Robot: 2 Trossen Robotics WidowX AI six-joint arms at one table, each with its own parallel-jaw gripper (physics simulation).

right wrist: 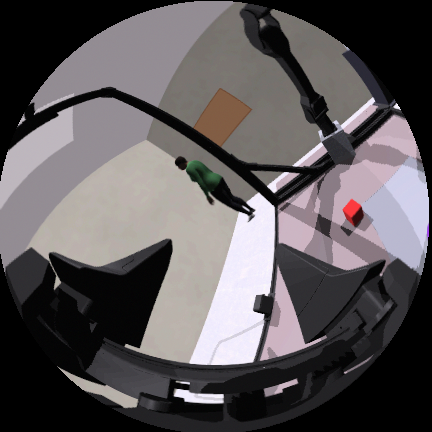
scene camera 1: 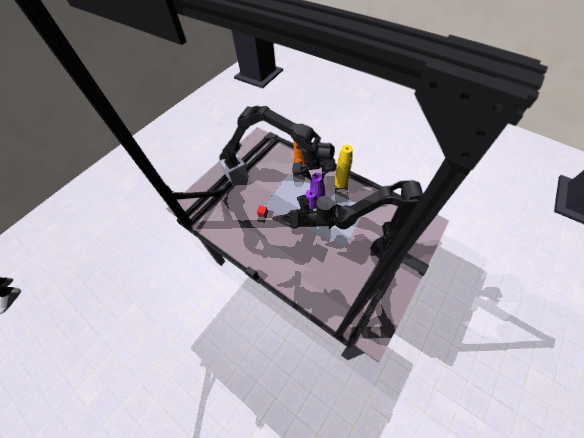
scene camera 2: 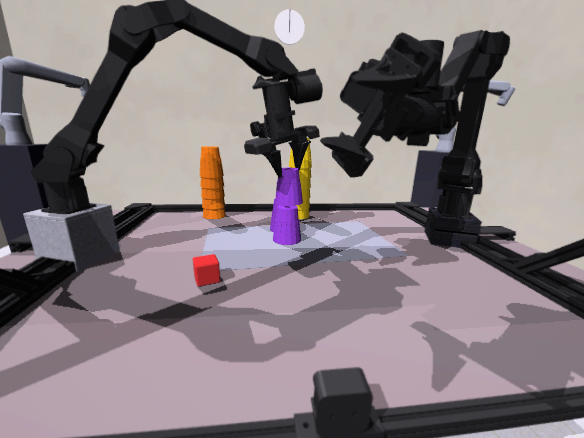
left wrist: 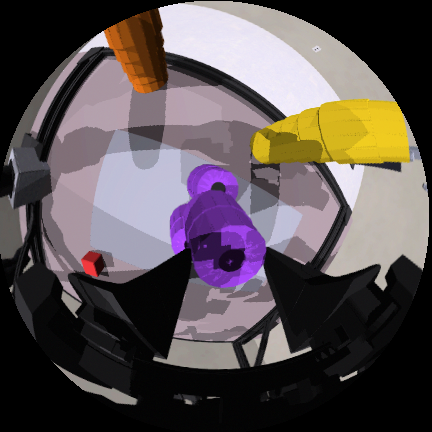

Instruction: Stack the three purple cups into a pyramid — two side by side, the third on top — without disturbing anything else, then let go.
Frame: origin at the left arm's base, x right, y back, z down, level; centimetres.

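Seen in the pictures: left gripper, between the fingertips: (scene camera 1: 317, 178) (scene camera 2: 289, 174) (left wrist: 227, 253); right gripper, between the fingertips: (right wrist: 225, 247) (scene camera 1: 274, 217) (scene camera 2: 336, 113); left arm's base, origin of its link: (right wrist: 328, 129) (scene camera 1: 232, 162) (scene camera 2: 69, 208); right arm's base, origin of its link: (scene camera 1: 389, 244) (scene camera 2: 453, 213).
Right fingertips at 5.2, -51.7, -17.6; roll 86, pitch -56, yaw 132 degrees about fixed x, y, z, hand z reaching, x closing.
Offsets run from my right fingertips to a thing's top centre, as dx, dy, dz. Level surfaces: height alone.
Two purple cups stand upside down close together on the pale mat @[dz +28.2] (scene camera 2: 225, 245) (left wrist: 130, 200): a front one @[-27.2, +11.9, +19.6] (scene camera 1: 311, 200) (scene camera 2: 286, 229) (left wrist: 178, 230) and a back one @[-34.3, +14.8, +19.6] (scene camera 2: 274, 217) (left wrist: 210, 175) partly hidden behind it. The third purple cup @[-31.3, +12.7, +10.8] (scene camera 1: 317, 185) (scene camera 2: 289, 187) (left wrist: 217, 212) is above them, slightly tilted, its lower rim at the height of their tops; contact with both is hard to tell. My left gripper (scene camera 1: 317, 176) (scene camera 2: 289, 171) (left wrist: 227, 253) is shut on this cup near its narrow top. My right gripper (scene camera 2: 336, 109) (right wrist: 225, 247) is open and empty, raised to the right in scene camera 2.
An orange cup stack @[-39.6, +39.3, +10.0] (scene camera 1: 298, 152) (scene camera 2: 212, 185) (left wrist: 142, 55) stands behind the mat at left in scene camera 2. A yellow stack (scene camera 1: 344, 167) (scene camera 2: 305, 195) (left wrist: 345, 131) stands behind the purple cups. A red cube @[-3.9, +21.6, +24.2] (scene camera 1: 262, 211) (scene camera 2: 206, 270) (left wrist: 93, 264) (right wrist: 353, 212) lies by the mat's front left corner.
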